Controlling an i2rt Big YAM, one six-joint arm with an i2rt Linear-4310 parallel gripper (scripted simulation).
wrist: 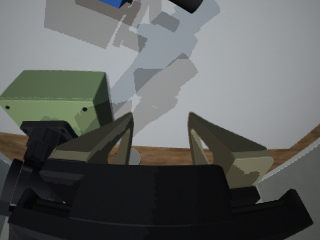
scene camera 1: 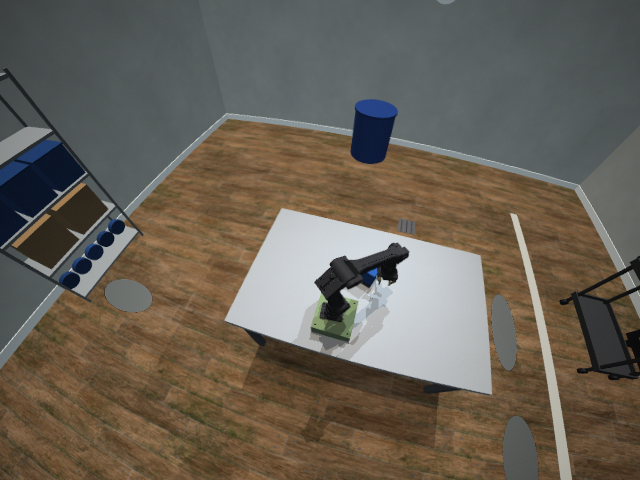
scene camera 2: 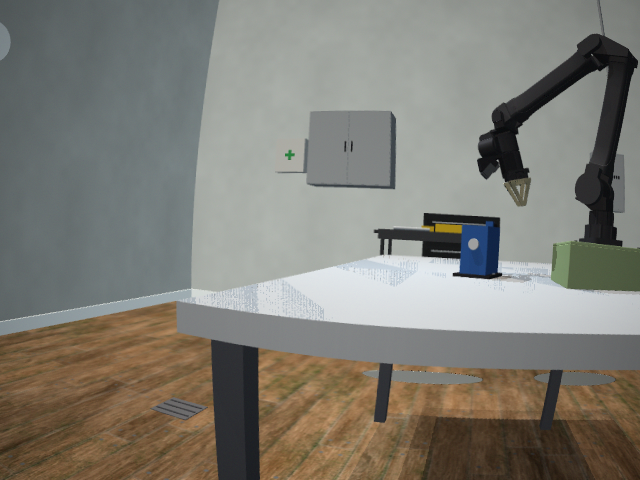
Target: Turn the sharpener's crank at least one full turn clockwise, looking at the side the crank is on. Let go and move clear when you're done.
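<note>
I can see my gripper [scene camera 2: 521, 206], and the wrist view shows it too [wrist: 160, 118]. There is also a blue sharpener [scene camera 2: 479, 256].
</note>
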